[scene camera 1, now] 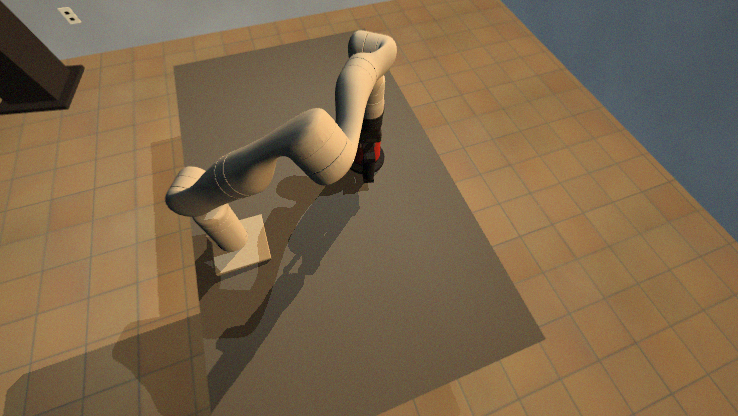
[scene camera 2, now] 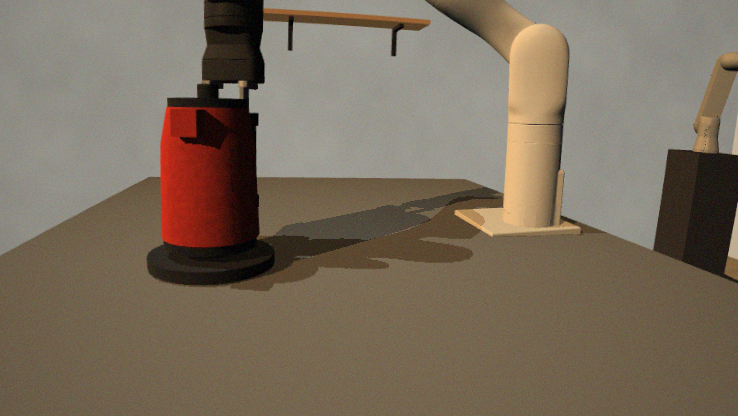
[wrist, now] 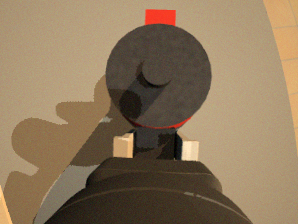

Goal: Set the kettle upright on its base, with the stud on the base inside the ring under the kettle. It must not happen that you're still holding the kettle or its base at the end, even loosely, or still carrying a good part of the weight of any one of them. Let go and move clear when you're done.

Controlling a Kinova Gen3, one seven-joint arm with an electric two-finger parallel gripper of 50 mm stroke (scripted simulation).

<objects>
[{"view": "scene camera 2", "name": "round black base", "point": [161, 264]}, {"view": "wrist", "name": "my gripper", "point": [155, 140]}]
</objects>
